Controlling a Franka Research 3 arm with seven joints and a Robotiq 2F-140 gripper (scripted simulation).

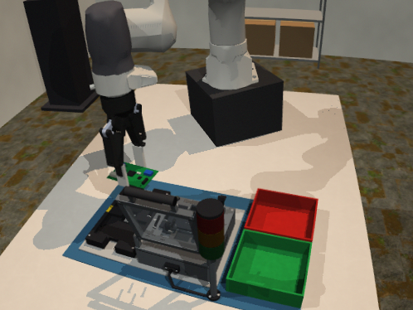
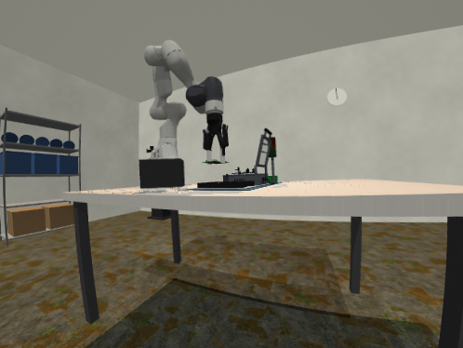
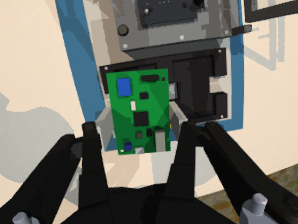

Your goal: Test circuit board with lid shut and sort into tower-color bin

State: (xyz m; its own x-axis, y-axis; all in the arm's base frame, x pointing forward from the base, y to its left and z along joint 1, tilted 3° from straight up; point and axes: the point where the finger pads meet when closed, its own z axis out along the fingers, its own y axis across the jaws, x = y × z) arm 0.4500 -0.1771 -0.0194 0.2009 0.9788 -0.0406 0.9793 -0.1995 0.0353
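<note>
My gripper is now 20 mm above the green circuit board. Round my hand: red bin 370 mm to the left, 130 mm below; then tester plate 170 mm to the left, 80 mm ahead, 70 mm below; then clear lid 200 mm ahead, 150 mm to the left, 40 mm above.
</note>
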